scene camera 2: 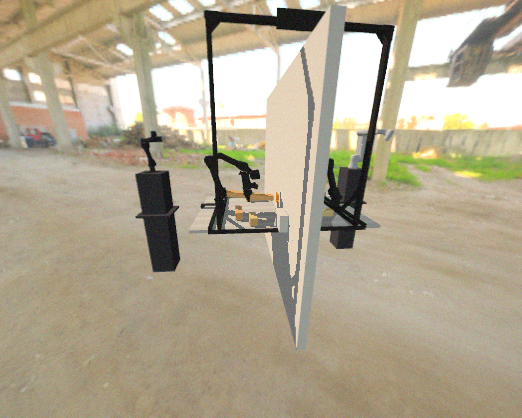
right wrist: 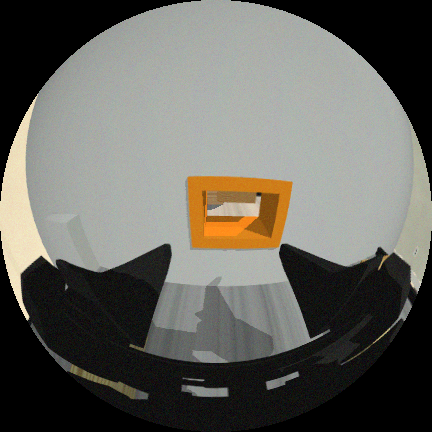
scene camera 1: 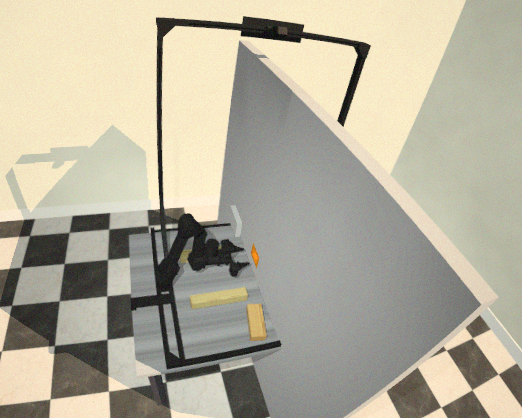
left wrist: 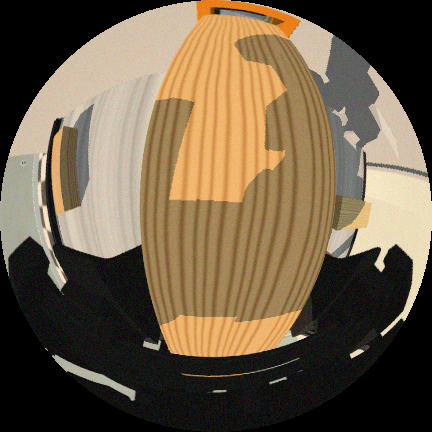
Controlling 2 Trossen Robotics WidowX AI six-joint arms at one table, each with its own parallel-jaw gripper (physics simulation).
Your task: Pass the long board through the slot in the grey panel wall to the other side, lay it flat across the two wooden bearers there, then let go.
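Note:
Right gripper open, holding nothing. Also seen: my left gripper, grey panel wall, orange-framed slot.

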